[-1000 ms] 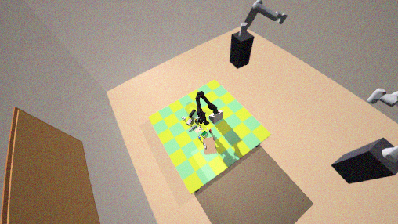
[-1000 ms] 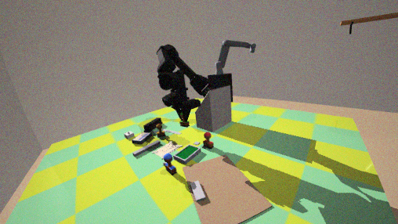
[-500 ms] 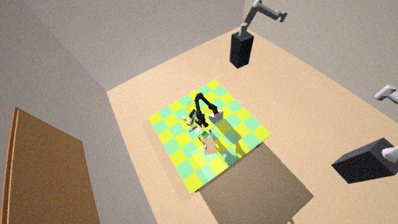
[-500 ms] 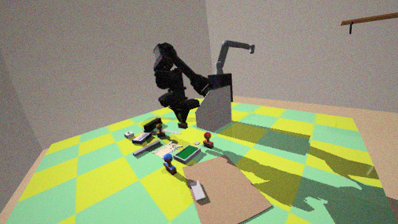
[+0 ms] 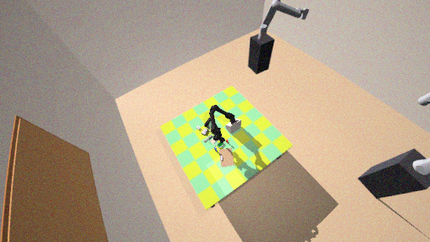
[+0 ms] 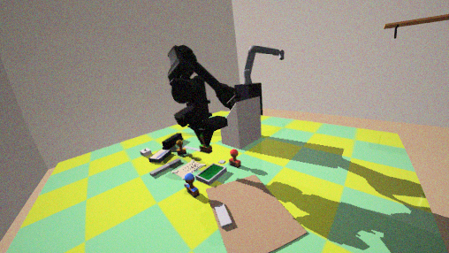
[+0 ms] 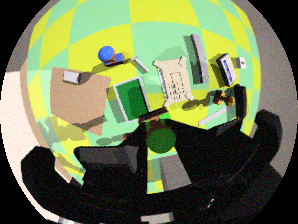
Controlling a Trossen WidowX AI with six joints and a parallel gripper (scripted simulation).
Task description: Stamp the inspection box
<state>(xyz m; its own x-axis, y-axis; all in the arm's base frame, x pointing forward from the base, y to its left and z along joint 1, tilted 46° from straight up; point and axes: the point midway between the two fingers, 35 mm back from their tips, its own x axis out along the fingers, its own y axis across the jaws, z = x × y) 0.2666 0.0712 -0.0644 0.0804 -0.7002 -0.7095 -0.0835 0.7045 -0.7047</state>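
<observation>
Now: the green ink pad 9 cm below my gripper tip, 3 cm to the left of it and 1 cm ahead of it. Also, from my gripper tip: red-knobbed stamp (8 cm below, 8 cm behind, 5 cm to the left); white card (10 cm below, 6 cm to the right, 5 cm ahead); blue-knobbed stamp (10 cm ahead, 8 cm below, 7 cm to the left).
</observation>
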